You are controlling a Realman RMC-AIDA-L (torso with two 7-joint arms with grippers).
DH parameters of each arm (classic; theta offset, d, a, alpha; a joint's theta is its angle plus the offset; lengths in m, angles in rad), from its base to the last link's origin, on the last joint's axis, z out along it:
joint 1: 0 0.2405 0 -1.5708
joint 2: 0 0 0 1.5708
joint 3: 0 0.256 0 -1.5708
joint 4: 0 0 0 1.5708
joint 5: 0 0.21 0 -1.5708
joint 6: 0 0 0 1.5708
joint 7: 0 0.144 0 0
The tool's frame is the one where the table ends.
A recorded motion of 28 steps. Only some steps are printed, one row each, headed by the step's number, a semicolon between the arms.
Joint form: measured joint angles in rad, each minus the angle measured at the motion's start. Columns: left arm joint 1, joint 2, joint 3, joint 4, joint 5, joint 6, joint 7; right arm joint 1, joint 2, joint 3, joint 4, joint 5, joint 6, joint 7.
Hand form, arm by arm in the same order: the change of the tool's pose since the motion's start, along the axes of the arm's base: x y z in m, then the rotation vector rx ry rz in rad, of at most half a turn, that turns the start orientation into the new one. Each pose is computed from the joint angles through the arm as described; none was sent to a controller.
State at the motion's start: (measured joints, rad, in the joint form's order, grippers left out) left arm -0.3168 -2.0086 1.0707 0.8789 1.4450 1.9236 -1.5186; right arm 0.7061 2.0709 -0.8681 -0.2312 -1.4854 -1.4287 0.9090
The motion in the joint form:
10: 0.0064 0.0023 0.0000 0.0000 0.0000 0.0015 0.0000; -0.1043 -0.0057 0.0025 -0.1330 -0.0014 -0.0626 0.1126
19: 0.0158 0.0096 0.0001 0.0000 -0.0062 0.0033 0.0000; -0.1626 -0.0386 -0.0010 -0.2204 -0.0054 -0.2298 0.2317
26: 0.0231 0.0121 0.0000 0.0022 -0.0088 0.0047 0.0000; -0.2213 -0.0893 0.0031 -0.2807 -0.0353 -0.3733 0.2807
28: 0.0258 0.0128 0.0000 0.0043 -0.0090 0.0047 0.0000; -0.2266 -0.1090 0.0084 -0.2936 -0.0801 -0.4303 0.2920
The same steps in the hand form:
10: -0.0021 -0.0015 0.0007 -0.0003 0.0017 0.0054; 0.0187 -0.0105 0.0253 0.0004 0.0403 -0.0417
19: -0.0052 -0.0031 0.0034 0.0038 0.0028 0.0130; 0.0218 -0.0288 0.0545 -0.0798 0.1084 0.0137
26: -0.0070 -0.0046 0.0047 0.0061 0.0032 0.0175; 0.0355 -0.0505 0.0824 -0.1375 0.0999 0.0732
28: -0.0076 -0.0051 0.0051 0.0074 0.0045 0.0185; 0.0388 -0.0584 0.0890 -0.1851 0.0731 0.1071

